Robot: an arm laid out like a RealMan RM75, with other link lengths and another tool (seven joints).
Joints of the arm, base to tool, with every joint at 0 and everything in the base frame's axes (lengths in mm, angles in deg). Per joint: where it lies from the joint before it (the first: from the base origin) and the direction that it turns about. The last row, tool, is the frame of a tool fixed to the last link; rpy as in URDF.
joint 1: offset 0 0 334.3 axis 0 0 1
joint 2: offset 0 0 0 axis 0 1 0
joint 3: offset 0 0 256 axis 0 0 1
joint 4: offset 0 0 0 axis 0 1 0
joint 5: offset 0 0 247.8 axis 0 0 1
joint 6: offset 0 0 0 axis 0 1 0
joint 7: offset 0 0 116.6 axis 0 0 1
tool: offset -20 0 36 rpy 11.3 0 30.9
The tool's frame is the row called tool.
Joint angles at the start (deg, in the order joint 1, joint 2, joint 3, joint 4, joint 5, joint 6, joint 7):
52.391, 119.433, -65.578, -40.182, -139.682, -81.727, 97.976
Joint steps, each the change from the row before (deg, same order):
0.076, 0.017, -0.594, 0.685, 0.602, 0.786, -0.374
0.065, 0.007, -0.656, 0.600, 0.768, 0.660, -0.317
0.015, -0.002, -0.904, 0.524, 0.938, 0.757, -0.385
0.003, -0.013, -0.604, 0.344, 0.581, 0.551, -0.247
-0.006, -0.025, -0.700, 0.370, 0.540, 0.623, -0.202
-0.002, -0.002, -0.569, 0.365, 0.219, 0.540, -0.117
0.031, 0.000, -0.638, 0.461, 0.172, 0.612, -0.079
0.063, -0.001, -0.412, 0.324, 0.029, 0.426, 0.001
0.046, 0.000, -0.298, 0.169, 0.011, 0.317, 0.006
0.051, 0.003, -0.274, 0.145, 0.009, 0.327, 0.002
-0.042, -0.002, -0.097, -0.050, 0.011, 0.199, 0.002
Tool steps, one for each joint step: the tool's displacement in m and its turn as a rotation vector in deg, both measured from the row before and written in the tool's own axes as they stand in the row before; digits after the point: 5 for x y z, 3 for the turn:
0.00002, 0.00110, 0.00307, -0.065, -0.167, -0.246
-0.00025, 0.00152, 0.00270, -0.197, -0.206, -0.220
-0.00039, 0.00179, 0.00285, -0.151, -0.264, -0.380
-0.00015, 0.00090, 0.00188, -0.020, -0.166, -0.239
0.00013, 0.00073, 0.00213, 0.071, -0.082, -0.239
0.00076, 0.00036, 0.00217, 0.169, 0.125, -0.188
0.00098, 0.00036, 0.00257, 0.221, 0.225, -0.187
0.00056, 0.00011, 0.00171, 0.214, 0.201, -0.122
0.00014, 0.00002, 0.00104, 0.199, 0.103, -0.123
-0.00004, -0.00002, 0.00093, 0.216, 0.064, -0.128
-0.00014, -0.00033, 0.00015, 0.178, -0.082, -0.031

